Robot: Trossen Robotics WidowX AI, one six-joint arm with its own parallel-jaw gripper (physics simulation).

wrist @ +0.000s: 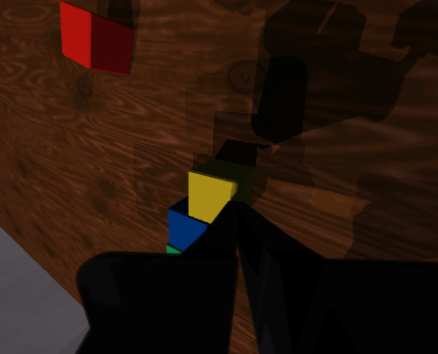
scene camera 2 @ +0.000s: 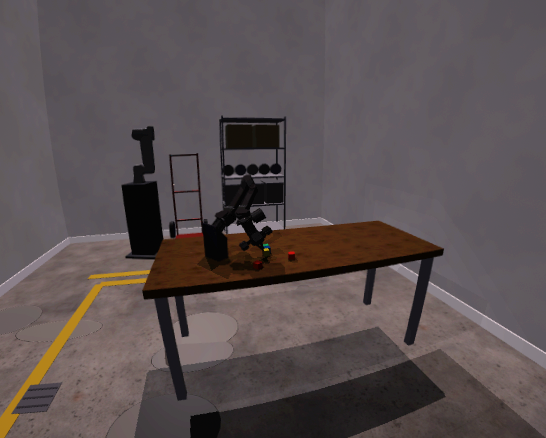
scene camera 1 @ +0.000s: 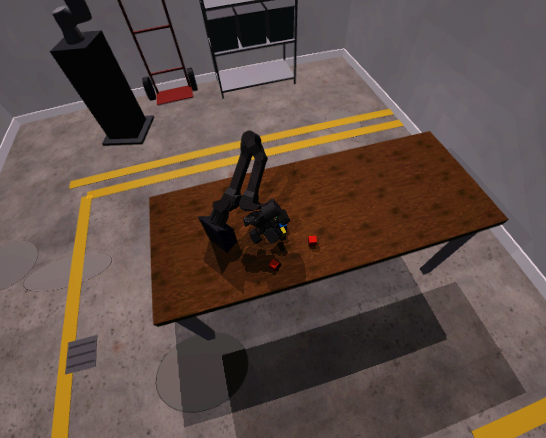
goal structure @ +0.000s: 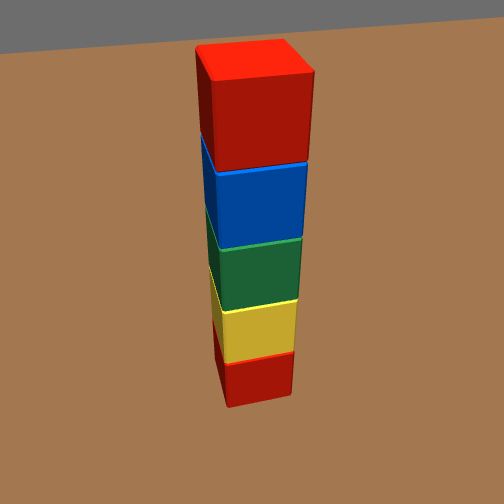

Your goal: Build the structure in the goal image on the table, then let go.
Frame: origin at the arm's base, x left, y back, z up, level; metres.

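Where they show: gripper, fingertip midpoint: [wrist: 234, 208] [scene camera 2: 263, 250] [scene camera 1: 278, 231]; arm's base, link origin: [scene camera 2: 214, 230] [scene camera 1: 216, 222].
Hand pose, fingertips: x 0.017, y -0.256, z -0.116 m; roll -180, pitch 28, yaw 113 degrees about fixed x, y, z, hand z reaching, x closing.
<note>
Each offset is from my fingertips to the top centre of the thing. Level surfaces: height alone.
A yellow block @(dx +0.007, dy -0.015, dz +0.001 m) [scene camera 1: 283, 230] [scene camera 2: 266, 250] [wrist: 208, 196], a blue block @(dx +0.044, dy -0.019, dz +0.001 m) [scene camera 1: 282, 225] [scene camera 2: 268, 248] [wrist: 185, 229] and a green block @(dx +0.076, dy -0.009, dz +0.001 m) [scene camera 2: 266, 245] [wrist: 173, 249] stand close together, in line in the wrist view. Whether any rests on another is hard to tell. My gripper [scene camera 1: 277, 236] [scene camera 2: 263, 244] [wrist: 234, 208] is shut and empty; its fingertips are close to the yellow block and overlap it in the wrist view, hiding parts of the blocks. A bright red block @(dx -0.037, dy -0.153, dz +0.001 m) [scene camera 1: 312, 241] [scene camera 2: 291, 256] [wrist: 76, 36] sits apart on the right. A shaded red block @(dx -0.153, dy +0.016, dz +0.001 m) [scene camera 1: 274, 264] [scene camera 2: 257, 265] sits nearer the front edge.
The wooden table @(dz -0.032 m) [scene camera 1: 380, 200] [scene camera 2: 350, 245] carries the arm's dark base [scene camera 1: 220, 235] [scene camera 2: 215, 242] on the left. A shelf rack [scene camera 2: 285, 165], a red hand truck [scene camera 1: 174, 95] and a black pedestal [scene camera 1: 100, 85] [scene camera 2: 142, 220] stand behind the table.
</note>
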